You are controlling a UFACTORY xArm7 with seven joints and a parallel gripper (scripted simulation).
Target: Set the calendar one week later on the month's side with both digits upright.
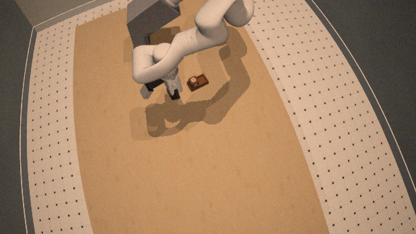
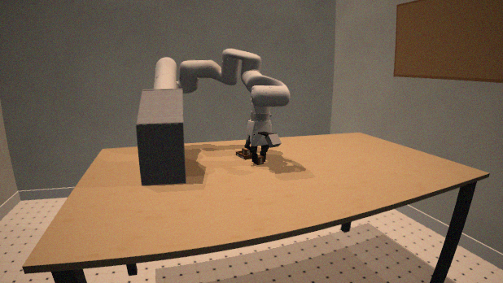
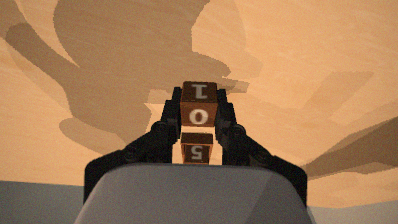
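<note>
Now: the brown tray 30 mm behind my hand, 110 mm to the left of it and 20 mm below it.
</note>
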